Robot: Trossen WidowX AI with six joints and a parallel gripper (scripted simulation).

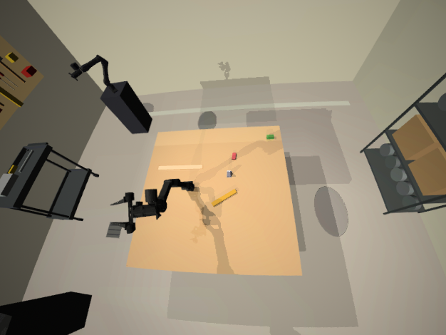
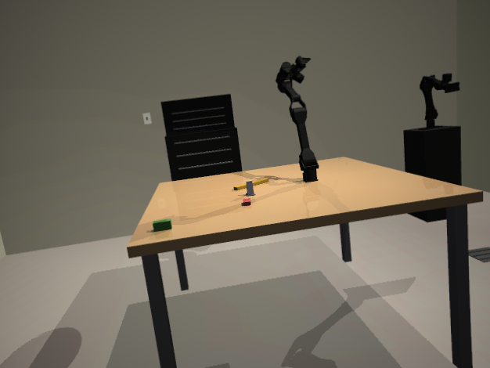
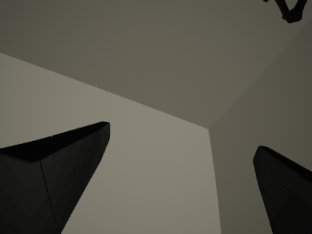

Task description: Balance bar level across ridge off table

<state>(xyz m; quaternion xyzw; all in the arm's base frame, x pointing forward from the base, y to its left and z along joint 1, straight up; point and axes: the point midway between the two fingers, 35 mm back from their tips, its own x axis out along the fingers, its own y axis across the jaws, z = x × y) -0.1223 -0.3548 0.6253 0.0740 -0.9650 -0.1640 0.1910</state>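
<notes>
Now: the yellow bar 63 cm below my gripper tip, 46 cm ahead of it and 27 cm to the left of it. From my gripper tip the other things lie so: green block: 89 cm ahead, 86 cm to the left, 62 cm below; red block: 66 cm to the left, 63 cm below, 54 cm ahead.
</notes>
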